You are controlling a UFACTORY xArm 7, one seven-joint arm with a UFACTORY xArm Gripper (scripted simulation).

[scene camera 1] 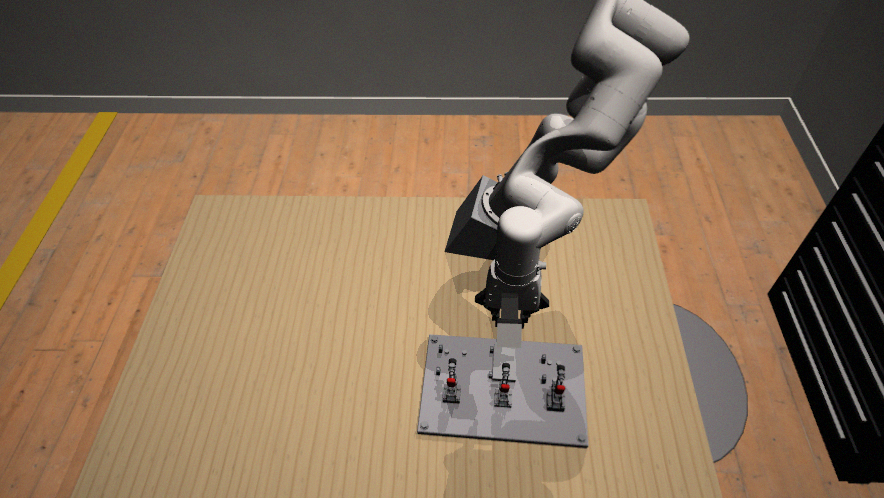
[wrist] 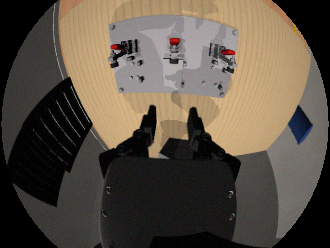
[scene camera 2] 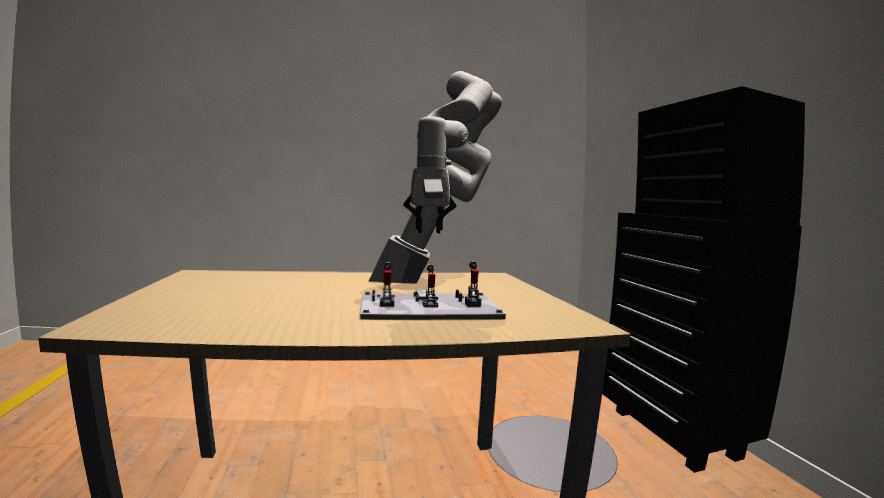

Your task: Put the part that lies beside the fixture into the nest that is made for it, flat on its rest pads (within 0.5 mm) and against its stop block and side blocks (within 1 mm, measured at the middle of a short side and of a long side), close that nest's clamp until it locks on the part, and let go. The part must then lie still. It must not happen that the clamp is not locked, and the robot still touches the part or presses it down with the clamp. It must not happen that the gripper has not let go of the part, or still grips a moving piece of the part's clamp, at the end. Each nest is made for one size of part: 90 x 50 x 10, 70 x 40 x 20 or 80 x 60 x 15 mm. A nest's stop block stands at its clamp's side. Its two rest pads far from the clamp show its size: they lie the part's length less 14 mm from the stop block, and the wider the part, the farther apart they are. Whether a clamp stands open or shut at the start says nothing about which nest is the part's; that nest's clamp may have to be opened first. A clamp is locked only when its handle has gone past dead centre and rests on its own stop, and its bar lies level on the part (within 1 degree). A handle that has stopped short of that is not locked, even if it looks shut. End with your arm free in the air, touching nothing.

Path:
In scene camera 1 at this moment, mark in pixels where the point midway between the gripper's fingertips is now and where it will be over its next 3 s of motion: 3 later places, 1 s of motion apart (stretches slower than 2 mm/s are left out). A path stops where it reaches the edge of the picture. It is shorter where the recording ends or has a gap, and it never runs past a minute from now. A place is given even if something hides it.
My gripper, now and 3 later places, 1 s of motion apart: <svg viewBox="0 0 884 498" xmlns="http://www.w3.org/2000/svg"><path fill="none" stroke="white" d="M509 321L508 359L507 370L505 384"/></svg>

